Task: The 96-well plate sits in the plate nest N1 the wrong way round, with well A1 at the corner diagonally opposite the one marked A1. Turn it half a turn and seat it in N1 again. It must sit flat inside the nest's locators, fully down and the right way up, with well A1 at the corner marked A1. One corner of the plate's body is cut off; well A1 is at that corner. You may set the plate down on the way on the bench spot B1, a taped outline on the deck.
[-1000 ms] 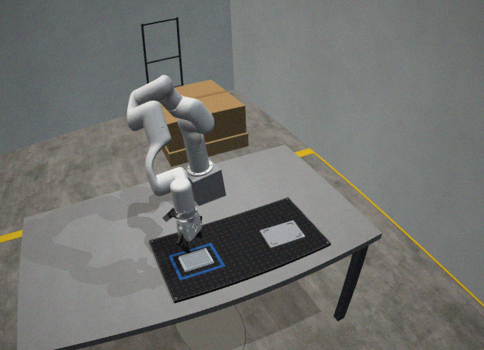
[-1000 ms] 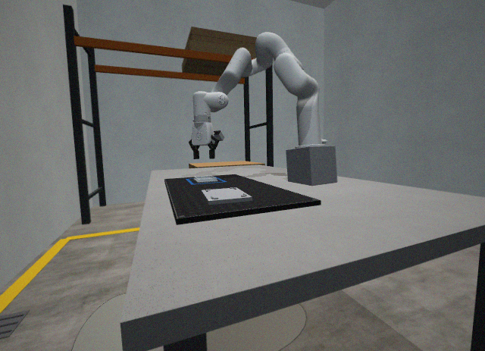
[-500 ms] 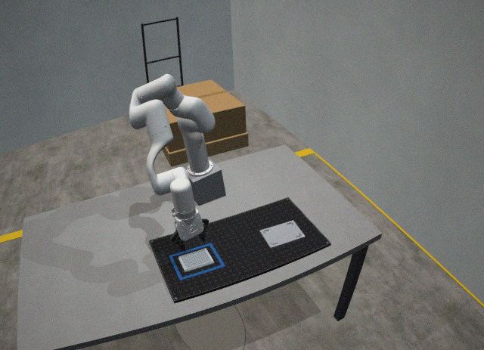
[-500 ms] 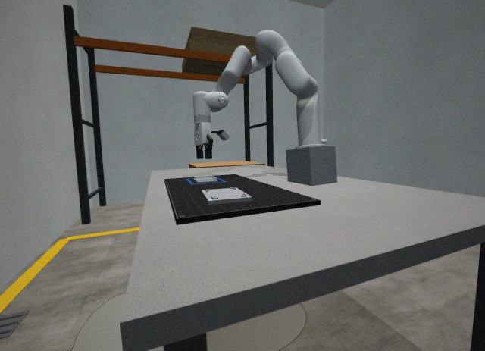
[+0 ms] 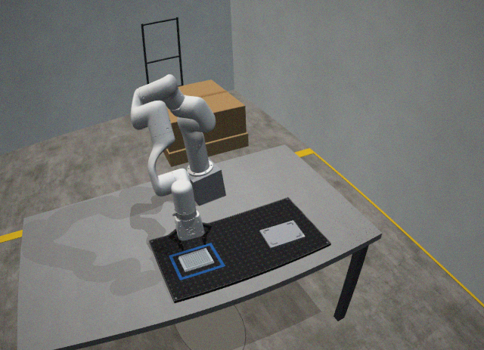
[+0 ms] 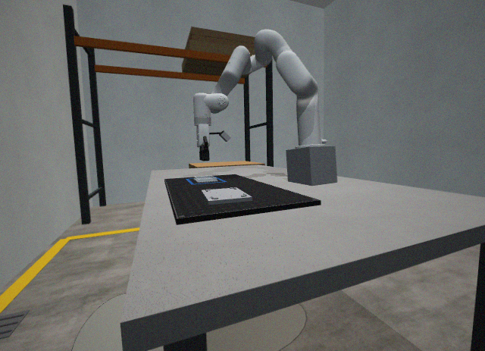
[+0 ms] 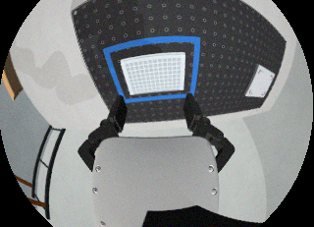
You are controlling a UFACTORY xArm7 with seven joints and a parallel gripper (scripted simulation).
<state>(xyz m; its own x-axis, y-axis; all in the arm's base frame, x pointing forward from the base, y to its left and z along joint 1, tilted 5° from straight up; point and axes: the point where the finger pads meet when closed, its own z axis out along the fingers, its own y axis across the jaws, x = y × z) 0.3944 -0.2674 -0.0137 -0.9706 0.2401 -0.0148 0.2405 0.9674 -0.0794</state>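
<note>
Right now my hand is 10 cm above the white 96-well plate. From my hand the other things lie so: plate nest N1: 38 cm to the left, 10 cm below, 9 cm ahead.
</note>
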